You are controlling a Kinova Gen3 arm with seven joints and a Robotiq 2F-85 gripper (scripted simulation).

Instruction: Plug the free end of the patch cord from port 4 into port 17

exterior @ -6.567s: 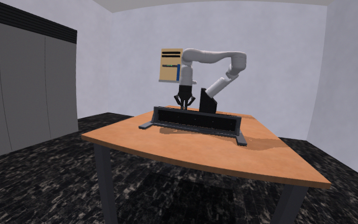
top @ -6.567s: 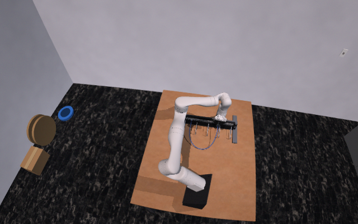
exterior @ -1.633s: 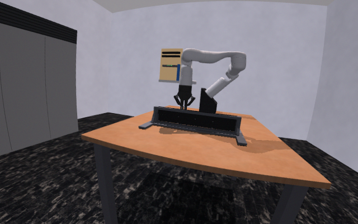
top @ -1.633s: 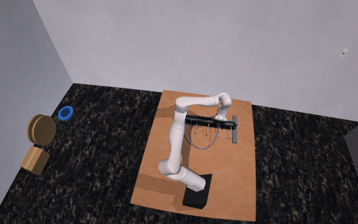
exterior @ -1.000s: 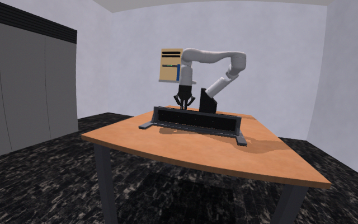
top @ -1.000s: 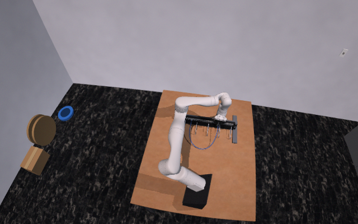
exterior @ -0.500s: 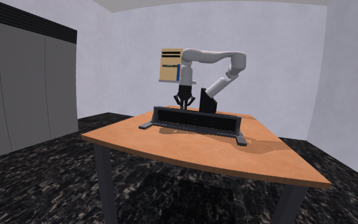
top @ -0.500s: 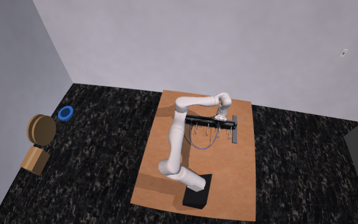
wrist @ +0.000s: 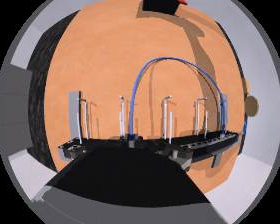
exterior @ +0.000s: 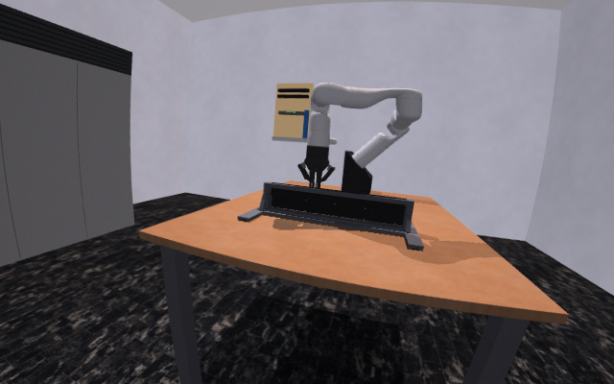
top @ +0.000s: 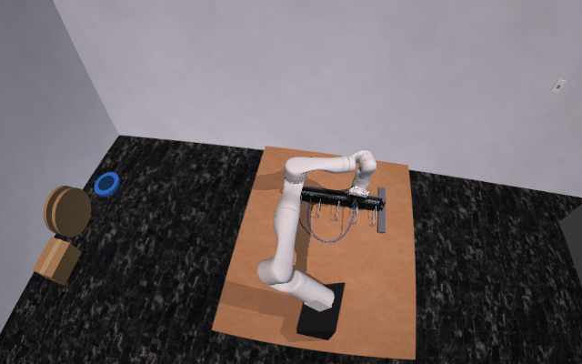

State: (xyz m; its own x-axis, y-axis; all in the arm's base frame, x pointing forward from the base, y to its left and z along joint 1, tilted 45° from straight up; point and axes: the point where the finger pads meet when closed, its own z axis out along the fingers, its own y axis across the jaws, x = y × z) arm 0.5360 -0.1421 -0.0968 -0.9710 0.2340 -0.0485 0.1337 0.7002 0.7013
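Right now my hand is 1 cm short of the plug and 1 cm above it.
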